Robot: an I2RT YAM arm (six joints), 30 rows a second.
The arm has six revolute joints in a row. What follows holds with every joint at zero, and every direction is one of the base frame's. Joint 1 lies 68 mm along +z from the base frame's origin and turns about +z. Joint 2 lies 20 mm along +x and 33.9 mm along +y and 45.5 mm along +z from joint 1 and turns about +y. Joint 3 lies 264 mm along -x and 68.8 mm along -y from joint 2 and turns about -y. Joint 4 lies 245 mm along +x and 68.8 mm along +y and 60 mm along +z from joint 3 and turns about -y. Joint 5 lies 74 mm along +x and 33.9 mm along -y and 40.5 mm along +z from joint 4 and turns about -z. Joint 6 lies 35.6 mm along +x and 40.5 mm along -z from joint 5 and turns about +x. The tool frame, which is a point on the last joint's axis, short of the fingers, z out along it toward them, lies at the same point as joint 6; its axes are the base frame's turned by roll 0, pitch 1.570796 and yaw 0 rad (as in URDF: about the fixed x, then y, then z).
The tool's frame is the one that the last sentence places.
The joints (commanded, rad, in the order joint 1, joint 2, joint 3, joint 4, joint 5, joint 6), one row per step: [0.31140, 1.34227, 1.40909, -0.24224, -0.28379, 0.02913]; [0.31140, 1.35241, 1.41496, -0.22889, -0.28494, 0.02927]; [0.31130, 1.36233, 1.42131, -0.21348, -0.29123, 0.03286]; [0.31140, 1.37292, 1.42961, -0.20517, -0.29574, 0.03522]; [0.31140, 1.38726, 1.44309, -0.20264, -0.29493, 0.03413]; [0.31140, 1.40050, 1.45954, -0.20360, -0.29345, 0.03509]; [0.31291, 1.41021, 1.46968, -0.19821, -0.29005, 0.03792]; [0.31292, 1.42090, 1.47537, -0.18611, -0.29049, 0.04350]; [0.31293, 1.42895, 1.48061, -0.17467, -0.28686, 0.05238]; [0.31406, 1.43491, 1.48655, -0.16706, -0.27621, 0.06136]
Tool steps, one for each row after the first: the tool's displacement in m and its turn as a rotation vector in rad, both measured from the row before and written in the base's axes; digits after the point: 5 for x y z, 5 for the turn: [0.00293, 0.00098, 0.00054, 0.00308, -0.00851, 0.00111]; [0.00277, 0.00108, 0.00097, 0.00751, -0.00895, 0.00556]; [0.00276, 0.00108, 0.00066, 0.00441, -0.00419, 0.00422]; [0.00364, 0.00114, 0.00069, -0.00049, -0.00224, -0.00065]; [0.00311, 0.00095, 0.00163, 0.00126, -0.00166, -0.00160]; [0.00236, 0.00116, 0.00114, 0.00363, -0.00409, -0.00224]; [0.00309, 0.00102, -0.00001, 0.00679, -0.00359, -0.00027]; [0.00238, 0.00064, 0.00055, 0.00947, -0.00335, -0.00467]; [0.00166, 0.00055, 0.00102, 0.00851, -0.00260, -0.01047]
